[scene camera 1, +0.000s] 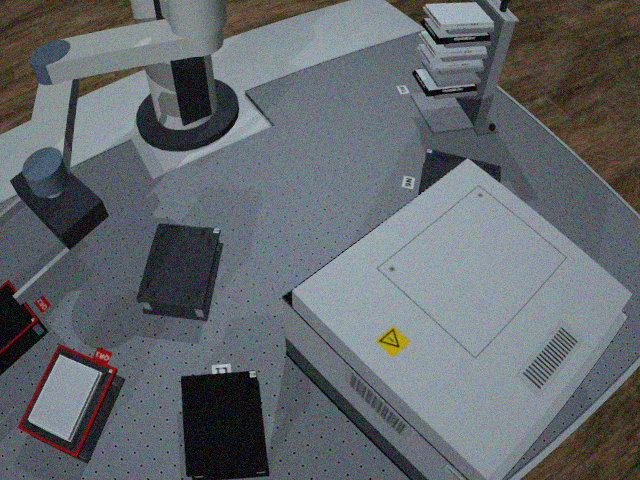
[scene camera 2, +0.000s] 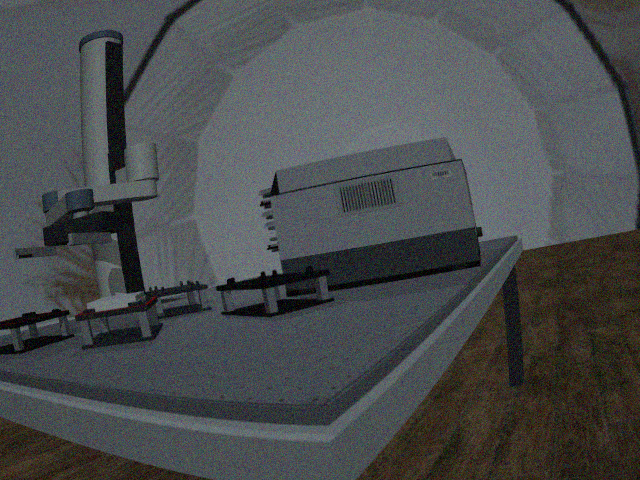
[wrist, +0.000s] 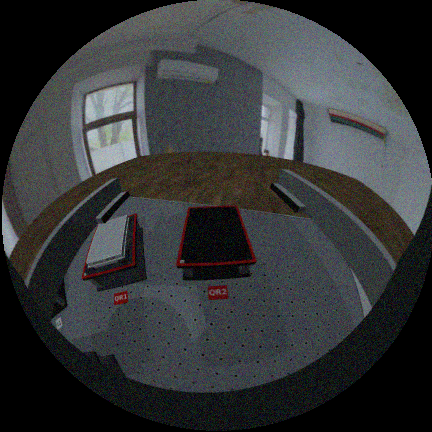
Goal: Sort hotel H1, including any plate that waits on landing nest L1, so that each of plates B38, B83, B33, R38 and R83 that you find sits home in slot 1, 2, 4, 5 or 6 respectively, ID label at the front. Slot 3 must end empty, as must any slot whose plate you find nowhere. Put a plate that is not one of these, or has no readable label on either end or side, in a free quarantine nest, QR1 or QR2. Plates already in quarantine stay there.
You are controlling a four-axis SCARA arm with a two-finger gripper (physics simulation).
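Frame: origin at the arm's base, x ahead, y left, z up, level; metres.
Seen in the pictures: gripper, between the fingertips: (scene camera 2: pixel 40 246) (wrist: pixel 197 178); arm's base, origin of its link: (scene camera 1: pixel 187 114).
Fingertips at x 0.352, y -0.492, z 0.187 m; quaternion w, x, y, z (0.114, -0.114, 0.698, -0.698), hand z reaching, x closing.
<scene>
Offsets run from my fingertips to a thing's top centre. "*": to the spot under its first point.
Hotel H1 @[* dx +0.055, dy +1.050, dz +0.011 m] (scene camera 1: pixel 496 67) stands at the back right in scene camera 1, holding a stack of pale plates @[dx -0.036, dy +0.997, dz +0.113 m] (scene camera 1: pixel 457 18) and dark-edged layers; their ID labels are too small to read. In scene camera 2 its slot ends @[* dx -0.069, dy +0.942, dz +0.006 m] (scene camera 2: pixel 268 222) show beside the instrument. Landing nest L1 @[dx +0.361, dy +0.232, dz -0.115 m] (scene camera 1: pixel 224 426) (scene camera 2: pixel 273 281) is bare. A pale plate @[dx +0.205, dy +0.020, dz -0.110 m] (scene camera 1: pixel 64 397) (wrist: pixel 107 242) (scene camera 2: pixel 116 300) sits in red-rimmed nest QR1; no label on it is readable. Nest QR2 @[dx +0.006, dy -0.075, dz -0.119 m] (scene camera 1: pixel 9 315) (wrist: pixel 215 235) (scene camera 2: pixel 36 317) is bare. My gripper (wrist: pixel 197 178) is open and empty, high above the table, with QR2 ahead between its fingers.
A large pale instrument @[dx +0.453, dy +0.592, dz +0.069 m] (scene camera 1: pixel 465 289) (scene camera 2: pixel 372 211) fills the right of the table, between L1 and the hotel. A dark bare nest @[dx +0.069, dy +0.301, dz -0.115 m] (scene camera 1: pixel 180 268) (scene camera 2: pixel 178 289) stands in the middle. Another dark nest @[dx +0.180, dy +0.864, dz -0.119 m] (scene camera 1: pixel 457 160), beside tag N6 @[dx +0.103, dy +0.792, dz -0.174 m] (scene camera 1: pixel 408 182), is partly hidden behind the instrument.
</scene>
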